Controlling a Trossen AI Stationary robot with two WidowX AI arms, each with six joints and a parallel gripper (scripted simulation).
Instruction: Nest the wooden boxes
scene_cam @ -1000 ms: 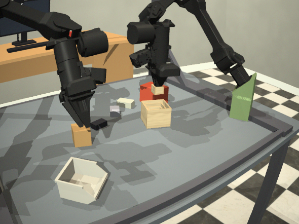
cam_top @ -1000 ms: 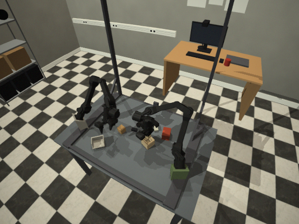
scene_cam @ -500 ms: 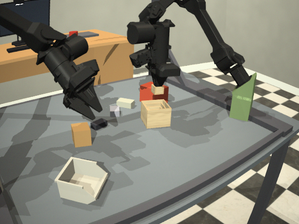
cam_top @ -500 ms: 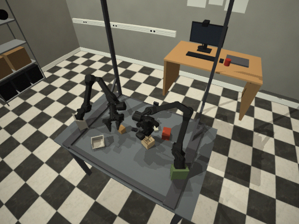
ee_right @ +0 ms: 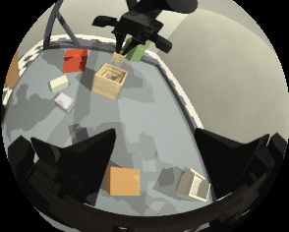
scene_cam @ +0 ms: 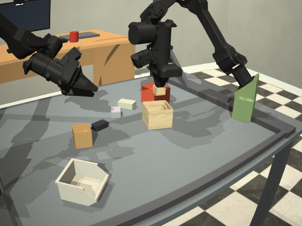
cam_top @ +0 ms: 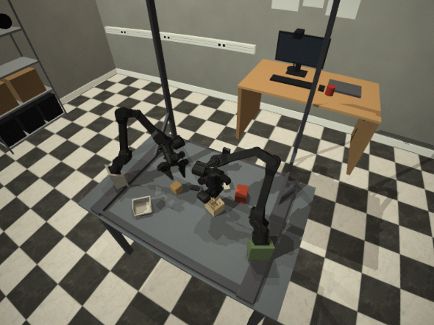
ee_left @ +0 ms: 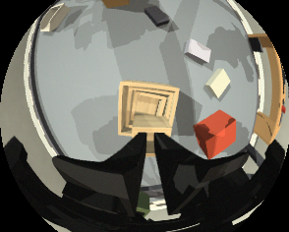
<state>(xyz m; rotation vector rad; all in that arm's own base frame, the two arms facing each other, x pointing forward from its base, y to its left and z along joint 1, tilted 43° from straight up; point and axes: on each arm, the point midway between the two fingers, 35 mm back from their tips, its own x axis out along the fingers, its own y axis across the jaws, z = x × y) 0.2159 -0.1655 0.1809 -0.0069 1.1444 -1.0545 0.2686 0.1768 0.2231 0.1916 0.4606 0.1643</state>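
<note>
Now: right hand 14 cm above the orange cube, 2 cm to the left of it and 1 cm short of it. Also, from my right hand: white bin (21 cm ahead, 14 cm below, 11 cm to the right); black block (15 cm below, 7 cm to the left, 5 cm behind); grey piece (16 cm to the left, 15 cm below, 11 cm behind).
</note>
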